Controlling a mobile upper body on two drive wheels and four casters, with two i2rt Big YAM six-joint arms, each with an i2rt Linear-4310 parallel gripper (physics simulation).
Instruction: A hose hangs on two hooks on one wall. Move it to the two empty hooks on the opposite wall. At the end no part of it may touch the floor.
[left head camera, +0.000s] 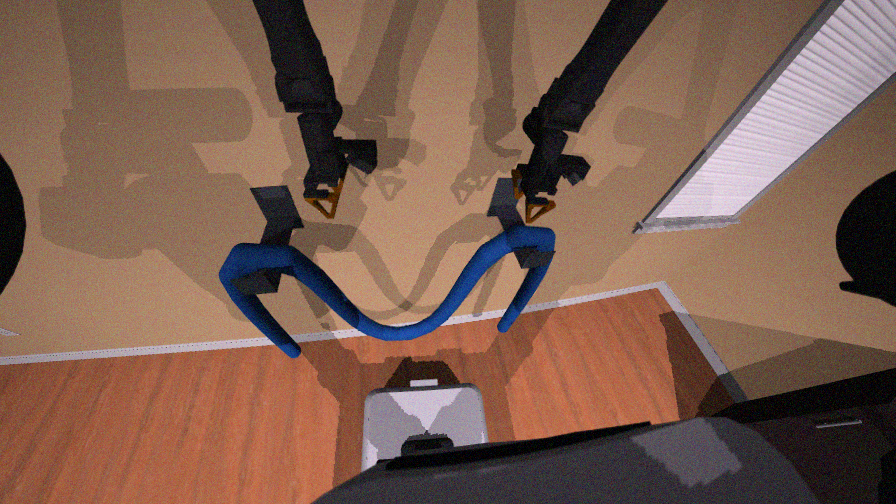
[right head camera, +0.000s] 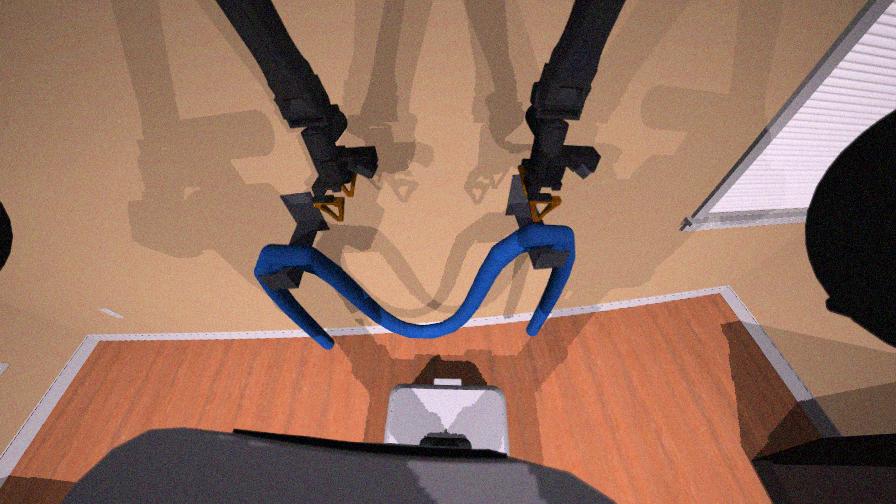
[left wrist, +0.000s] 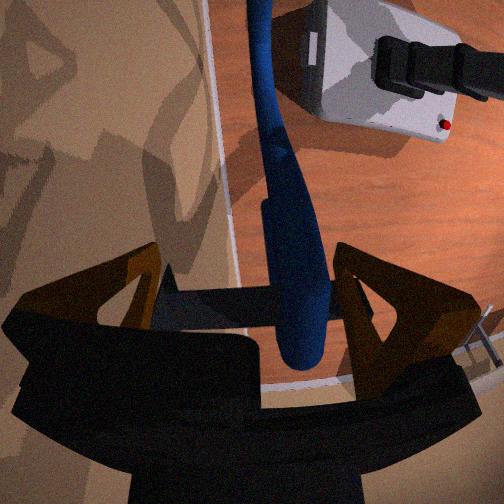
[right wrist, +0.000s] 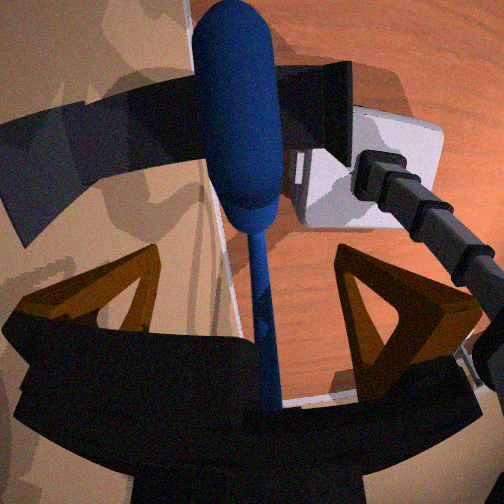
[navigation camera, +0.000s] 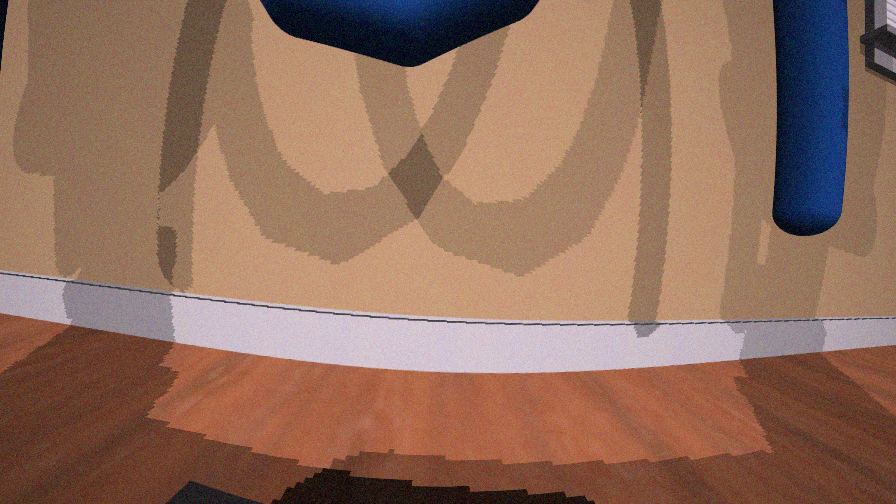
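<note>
A blue hose (left head camera: 388, 294) hangs over two dark hooks on the tan wall, the left hook (left head camera: 272, 219) and the right hook (left head camera: 516, 225). It sags in the middle and both ends dangle above the floor. It also shows in the right head view (right head camera: 413, 288). My left gripper (left head camera: 324, 201) is open, just above the hose to the right of the left hook. In the left wrist view the hose (left wrist: 295, 260) lies between its open fingers (left wrist: 250, 285). My right gripper (left head camera: 535, 203) is open, just above the right hook. In the right wrist view the hose (right wrist: 240, 115) lies beyond its fingers (right wrist: 250, 290).
A white baseboard (navigation camera: 438, 341) runs along the wall above a wooden floor (left head camera: 187, 413). A window with blinds (left head camera: 783, 119) is on the right wall. My grey base (left head camera: 424, 416) stands close to the wall below the hose.
</note>
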